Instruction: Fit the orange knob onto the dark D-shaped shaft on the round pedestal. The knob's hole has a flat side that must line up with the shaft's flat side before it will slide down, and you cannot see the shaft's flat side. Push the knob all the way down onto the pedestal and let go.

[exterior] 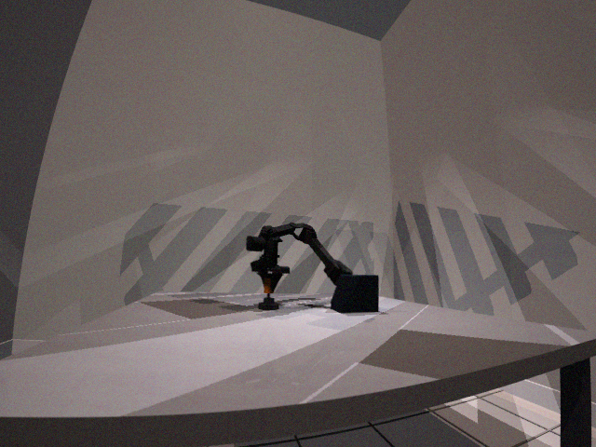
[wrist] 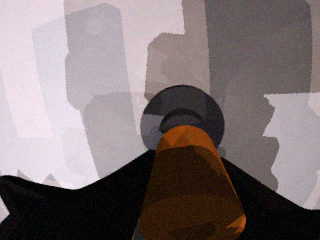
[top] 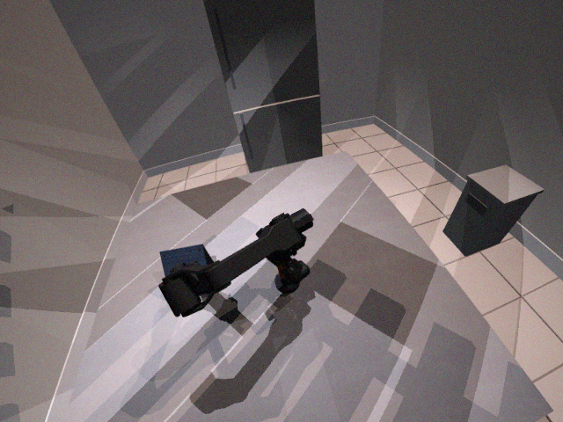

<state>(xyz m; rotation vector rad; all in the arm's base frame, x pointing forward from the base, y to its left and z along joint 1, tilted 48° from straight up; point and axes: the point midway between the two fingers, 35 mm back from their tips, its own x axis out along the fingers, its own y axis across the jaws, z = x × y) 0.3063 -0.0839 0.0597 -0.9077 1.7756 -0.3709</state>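
The orange knob lies 20 mm above my gripper tip. From my gripper tip the other things lie so: round pedestal (40 mm below).
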